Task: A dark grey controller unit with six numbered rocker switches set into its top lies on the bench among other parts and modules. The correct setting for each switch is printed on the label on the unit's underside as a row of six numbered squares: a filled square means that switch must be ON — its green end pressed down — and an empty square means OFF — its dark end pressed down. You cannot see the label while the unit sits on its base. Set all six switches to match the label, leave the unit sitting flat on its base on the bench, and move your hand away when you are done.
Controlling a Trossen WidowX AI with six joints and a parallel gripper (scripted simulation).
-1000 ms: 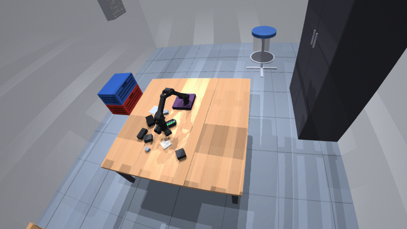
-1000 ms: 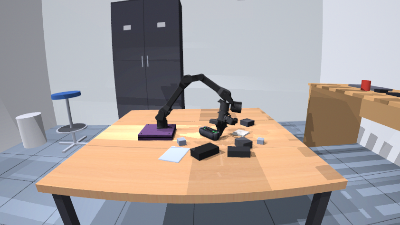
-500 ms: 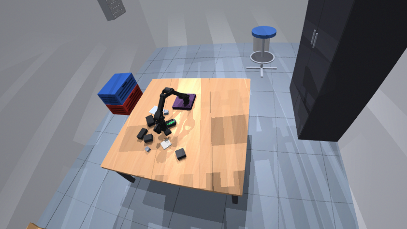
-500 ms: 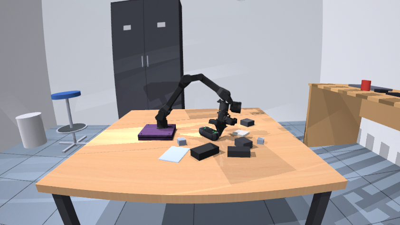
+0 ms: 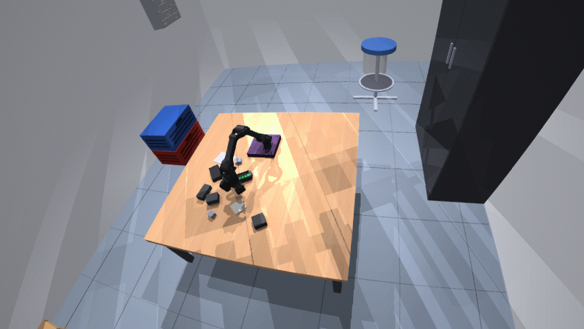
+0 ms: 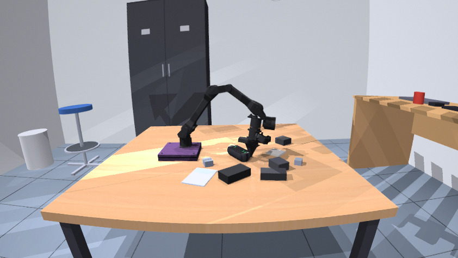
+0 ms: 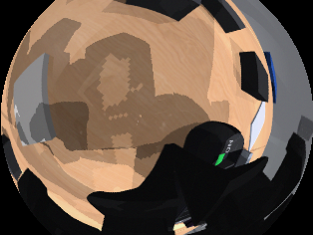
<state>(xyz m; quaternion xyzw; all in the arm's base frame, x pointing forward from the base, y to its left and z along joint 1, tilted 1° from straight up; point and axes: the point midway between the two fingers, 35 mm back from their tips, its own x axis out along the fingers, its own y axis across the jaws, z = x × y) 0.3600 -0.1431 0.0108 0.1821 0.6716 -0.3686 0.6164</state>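
My gripper tip is now 15 cm short of the white plate and 5 cm to the right of it. From my gripper tip the other things lie so: white sheet 26 cm behind, 18 cm to the right, 1 cm below.
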